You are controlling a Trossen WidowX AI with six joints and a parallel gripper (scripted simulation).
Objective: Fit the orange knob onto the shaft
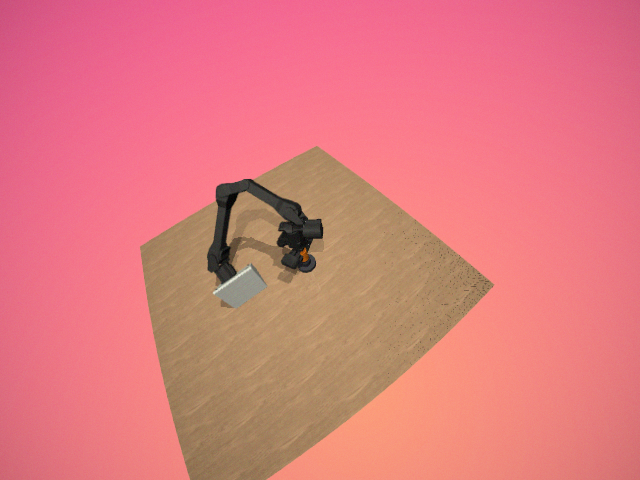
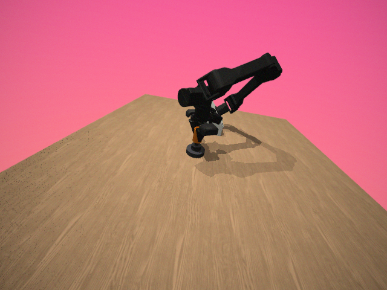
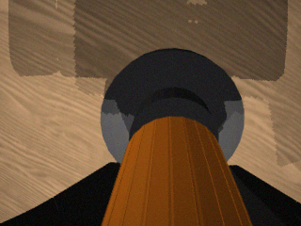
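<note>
Now: the orange knob 20 mm above my gripper tip. From my gripper tip the other things lie so: dark round pedestal: 40 mm below.
</note>
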